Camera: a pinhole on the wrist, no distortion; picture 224 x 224 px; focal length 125.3 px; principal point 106.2 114.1 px. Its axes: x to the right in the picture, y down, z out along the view. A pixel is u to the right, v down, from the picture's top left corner.
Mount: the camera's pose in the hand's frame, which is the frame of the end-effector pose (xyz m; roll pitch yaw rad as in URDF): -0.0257 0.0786 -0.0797 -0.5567 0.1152 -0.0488
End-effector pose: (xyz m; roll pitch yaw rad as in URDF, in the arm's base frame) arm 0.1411 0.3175 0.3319 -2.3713 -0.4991 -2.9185
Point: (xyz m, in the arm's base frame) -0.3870 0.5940 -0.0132
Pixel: 161 212
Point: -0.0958 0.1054 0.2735
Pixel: 203 9
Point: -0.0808 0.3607 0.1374
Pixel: 142 130
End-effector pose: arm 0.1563 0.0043 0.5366 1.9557 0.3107 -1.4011
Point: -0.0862 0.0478 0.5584
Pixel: 58 37
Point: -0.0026 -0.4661 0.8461
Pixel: 210 204
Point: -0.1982 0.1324 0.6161
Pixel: 22 60
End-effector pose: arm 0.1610 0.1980 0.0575 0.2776 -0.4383 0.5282
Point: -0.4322 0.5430 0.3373
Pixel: 55 197
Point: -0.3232 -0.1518 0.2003
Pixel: outside the picture
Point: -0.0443 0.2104 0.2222
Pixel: 61 86
